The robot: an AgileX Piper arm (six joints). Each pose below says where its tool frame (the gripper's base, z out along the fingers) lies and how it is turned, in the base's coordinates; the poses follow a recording.
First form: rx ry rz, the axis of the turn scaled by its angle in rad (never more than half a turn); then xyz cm.
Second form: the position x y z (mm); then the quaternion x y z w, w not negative. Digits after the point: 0 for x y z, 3 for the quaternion.
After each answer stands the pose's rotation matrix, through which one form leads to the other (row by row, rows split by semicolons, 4 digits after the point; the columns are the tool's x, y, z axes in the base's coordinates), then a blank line. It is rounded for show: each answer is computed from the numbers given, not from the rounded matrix.
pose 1, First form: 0.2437, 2.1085, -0.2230, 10.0, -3.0, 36.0
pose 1, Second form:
100, -30, 360, 0.100, 0.865, -0.092, 0.483
-0.5141 0.2614 0.8169; 0.0847 0.9632 -0.2549; -0.8535 -0.0618 -0.5173

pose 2, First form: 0.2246, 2.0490, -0.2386, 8.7, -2.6, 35.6
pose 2, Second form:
87, -26, 356, 0.093, 0.850, -0.099, 0.508
-0.4658 0.2592 0.8461; 0.0578 0.9630 -0.2632; -0.8830 -0.0736 -0.4635

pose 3, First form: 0.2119, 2.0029, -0.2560, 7.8, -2.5, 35.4
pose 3, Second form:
78, -25, 354, 0.089, 0.838, -0.107, 0.528
-0.4278 0.2616 0.8652; 0.0356 0.9613 -0.2731; -0.9032 -0.0860 -0.4205

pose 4, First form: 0.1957, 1.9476, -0.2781, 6.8, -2.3, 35.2
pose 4, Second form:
68, -23, 352, 0.083, 0.823, -0.117, 0.550
-0.3815 0.2653 0.8855; 0.0068 0.9587 -0.2843; -0.9243 -0.1024 -0.3676

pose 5, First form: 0.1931, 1.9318, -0.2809, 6.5, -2.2, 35.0
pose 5, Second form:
65, -22, 350, 0.082, 0.818, -0.119, 0.556
-0.3676 0.2663 0.8911; 0.0015 0.9583 -0.2858; -0.9300 -0.1037 -0.3527

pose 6, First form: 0.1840, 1.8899, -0.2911, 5.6, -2.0, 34.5
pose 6, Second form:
56, -20, 345, 0.078, 0.806, -0.124, 0.573
-0.3308 0.2689 0.9046; -0.0158 0.9568 -0.2902; -0.9436 -0.1103 -0.3123

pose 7, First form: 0.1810, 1.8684, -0.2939, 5.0, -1.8, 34.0
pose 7, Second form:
50, -18, 340, 0.077, 0.800, -0.126, 0.582
-0.3113 0.2703 0.9111; -0.0224 0.9563 -0.2914; -0.9500 -0.1111 -0.2916

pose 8, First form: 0.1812, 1.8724, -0.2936, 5.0, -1.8, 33.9
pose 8, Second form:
50, -18, 339, 0.078, 0.801, -0.126, 0.580
-0.3150 0.2699 0.9099; -0.0215 0.9564 -0.2912; -0.9489 -0.1113 -0.2954

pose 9, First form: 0.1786, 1.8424, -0.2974, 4.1, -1.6, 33.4
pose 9, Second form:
41, -16, 334, 0.077, 0.792, -0.128, 0.592
-0.2875 0.2730 0.9180; -0.0297 0.9555 -0.2935; -0.9573 -0.1117 -0.2666

